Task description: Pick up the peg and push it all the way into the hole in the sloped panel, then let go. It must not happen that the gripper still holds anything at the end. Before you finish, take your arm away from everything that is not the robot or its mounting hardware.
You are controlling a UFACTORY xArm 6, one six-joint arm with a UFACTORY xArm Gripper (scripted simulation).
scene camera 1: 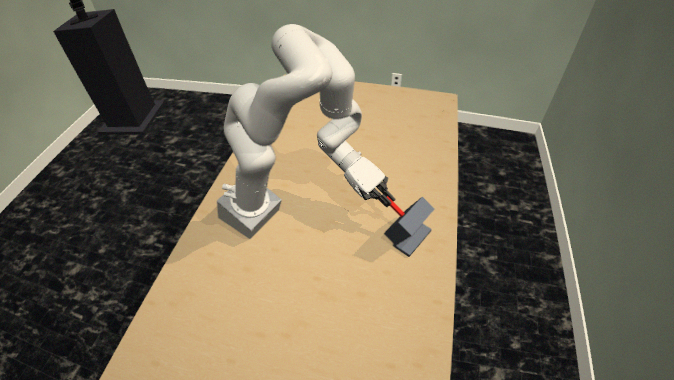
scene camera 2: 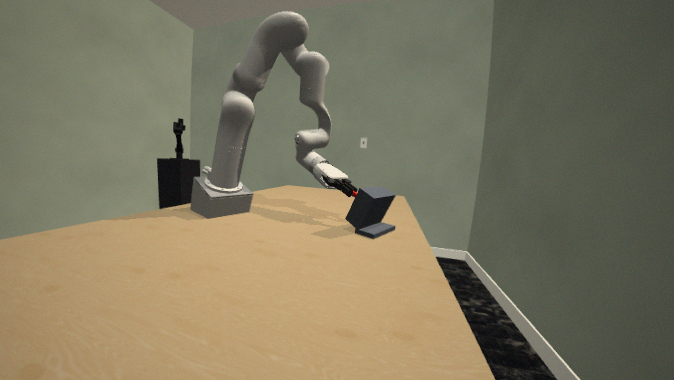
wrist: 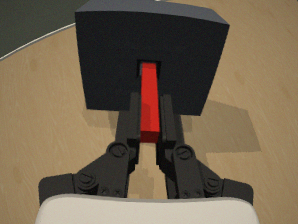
Scene:
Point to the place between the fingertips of my gripper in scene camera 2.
353,193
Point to a red peg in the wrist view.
150,130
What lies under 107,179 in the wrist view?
My gripper.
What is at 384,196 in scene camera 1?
My gripper.

